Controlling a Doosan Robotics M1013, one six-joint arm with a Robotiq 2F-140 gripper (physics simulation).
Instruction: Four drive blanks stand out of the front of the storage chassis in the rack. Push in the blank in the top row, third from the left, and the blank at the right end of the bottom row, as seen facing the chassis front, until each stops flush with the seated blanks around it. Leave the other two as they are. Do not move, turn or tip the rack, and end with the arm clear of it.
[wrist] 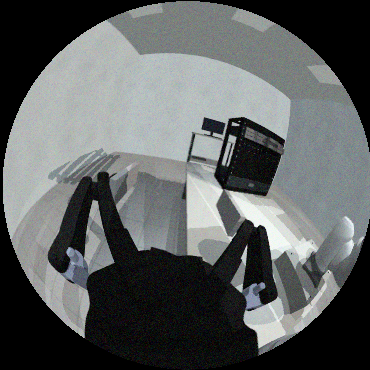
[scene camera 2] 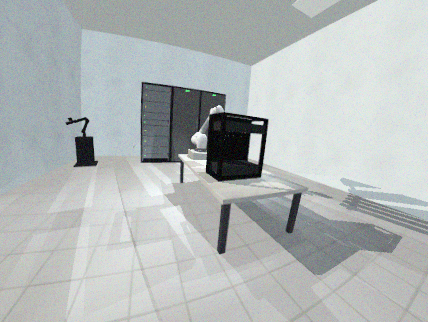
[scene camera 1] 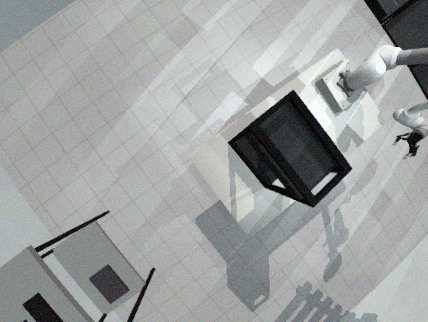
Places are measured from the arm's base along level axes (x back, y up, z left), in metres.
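Pixels of known places: gripper, between the fingertips: (wrist: 179,184) (scene camera 1: 399,151); arm's base, origin of its link: (wrist: 314,268) (scene camera 2: 201,151) (scene camera 1: 348,83).
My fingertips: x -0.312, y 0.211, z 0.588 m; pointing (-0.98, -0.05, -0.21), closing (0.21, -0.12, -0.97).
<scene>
For each thing: its middle in the pictures, then the offset to it from my fingertips. "*": a spot on its surface instead. Level surfaces: height alone.
- black rack, middle of its body: (scene camera 1: 276,151) (wrist: 250,157) (scene camera 2: 235,146) dx -0.699, dy -0.008, dz -0.771 m
- grey band, a spot on its surface: (wrist: 261,140) * dx -0.552, dy +0.169, dz -0.699 m
- table, height of its surface: dy -0.308 m
The black rack (scene camera 1: 321,131) (scene camera 2: 212,145) (wrist: 252,162) stands upright on the table. In the wrist view, its front shows at an angle, right of centre. A grey band (wrist: 261,140) crosses the upper front and looks like the storage chassis. The separate blanks are too small and blurred to tell, including which stand out. My gripper (scene camera 1: 401,150) (wrist: 179,184) is open and empty, apart from the rack, on its right in scene camera 1. It does not show in scene camera 2.
The table (scene camera 1: 215,165) (scene camera 2: 260,192) (wrist: 200,187) carries the rack and the white arm (scene camera 1: 370,70) (scene camera 2: 198,139) (wrist: 340,235). Dark cabinets (scene camera 2: 185,120) stand behind. A black pedestal (scene camera 2: 85,150) with a small arm stands at left. A monitor (wrist: 213,126) shows beyond the rack.
</scene>
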